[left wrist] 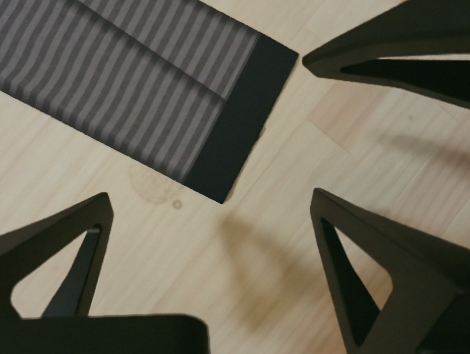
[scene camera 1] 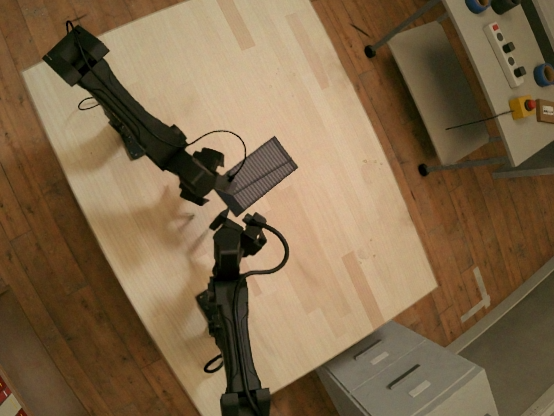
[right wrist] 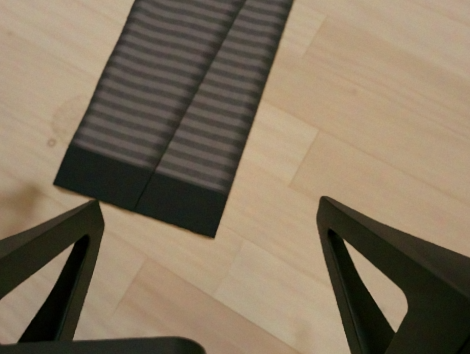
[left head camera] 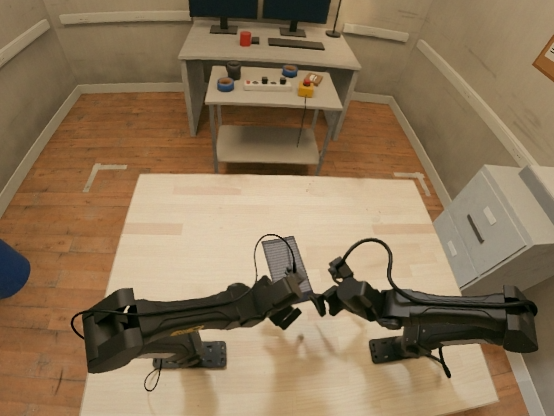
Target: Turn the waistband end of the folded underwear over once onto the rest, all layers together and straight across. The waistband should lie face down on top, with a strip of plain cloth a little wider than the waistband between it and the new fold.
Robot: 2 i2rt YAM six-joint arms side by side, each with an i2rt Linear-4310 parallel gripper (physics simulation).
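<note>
The folded underwear (left head camera: pixel 278 256) (scene camera 1: pixel 265 165) (left wrist: pixel 130 85) (right wrist: pixel 170 85) lies flat, grey-striped, with a lengthwise layer edge. Its plain black waistband (scene camera 1: pixel 230 201) (left wrist: pixel 245 120) (right wrist: pixel 140 192) is the end nearest the arms, flat and not turned over. My left gripper (left wrist: pixel 212 200) is open and empty above the table, with the waistband's corner showing between and beyond its fingertips. My right gripper (right wrist: pixel 211 209) is open and empty above the waistband end; its left finger shows just short of the band's edge in the right wrist view. In the head camera view the arms partly hide the band.
The wooden table (left head camera: pixel 210 205) (scene camera 1: pixel 320 210) carries both arms. The two grippers are close together; a dark finger of the other gripper shows at the upper right of the left wrist view. A grey cabinet (left head camera: pixel 482 220) (scene camera 1: pixel 415 365) stands beside the table, and a cart stands beyond it.
</note>
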